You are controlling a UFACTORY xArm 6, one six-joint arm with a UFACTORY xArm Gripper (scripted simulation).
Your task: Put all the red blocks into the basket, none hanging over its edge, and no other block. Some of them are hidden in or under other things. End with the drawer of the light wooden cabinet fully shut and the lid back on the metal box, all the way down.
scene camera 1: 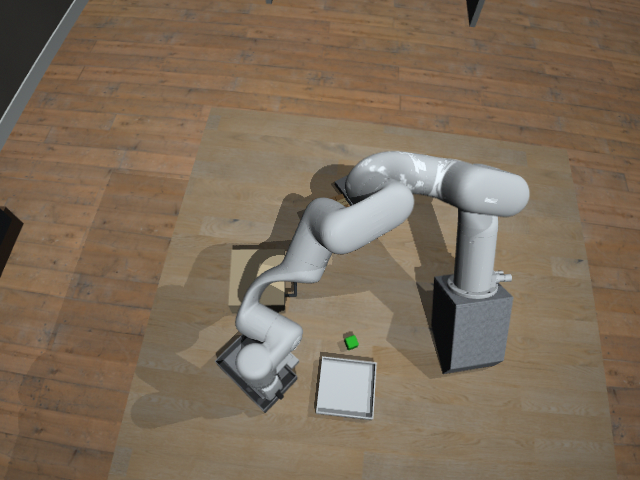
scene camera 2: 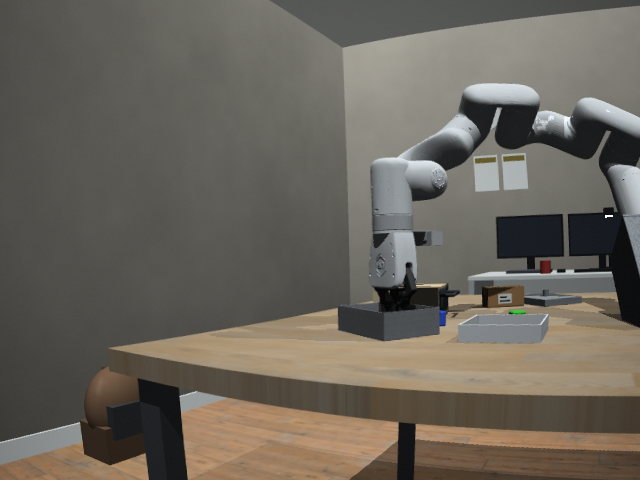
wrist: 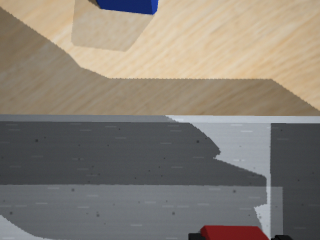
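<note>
Cardboard box, visible. White basket, visible. Light wooden cabinet, likewise.
</note>
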